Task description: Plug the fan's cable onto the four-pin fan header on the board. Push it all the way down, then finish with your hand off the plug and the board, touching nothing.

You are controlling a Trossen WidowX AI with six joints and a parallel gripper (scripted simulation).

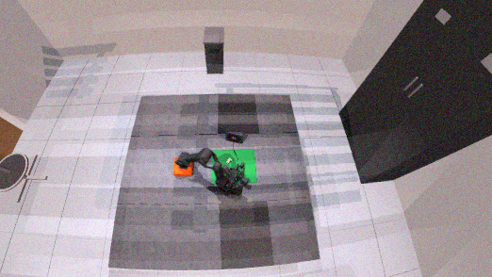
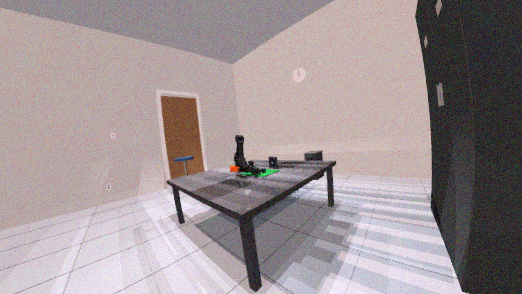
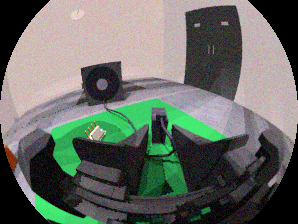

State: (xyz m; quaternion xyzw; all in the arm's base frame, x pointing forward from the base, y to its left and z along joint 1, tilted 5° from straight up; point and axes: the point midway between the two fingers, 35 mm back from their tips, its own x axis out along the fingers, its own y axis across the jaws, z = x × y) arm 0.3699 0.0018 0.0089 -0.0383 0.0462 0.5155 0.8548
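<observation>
My gripper tip is 10 mm to the right of the fan plug and 10 mm above it. Also, from my gripper tip: green board: 50 mm behind, 10 mm to the left, 40 mm below; then white fan header: 80 mm behind, 40 mm to the left, 20 mm below; then black square fan: 70 mm behind, 190 mm to the left, 30 mm above.
</observation>
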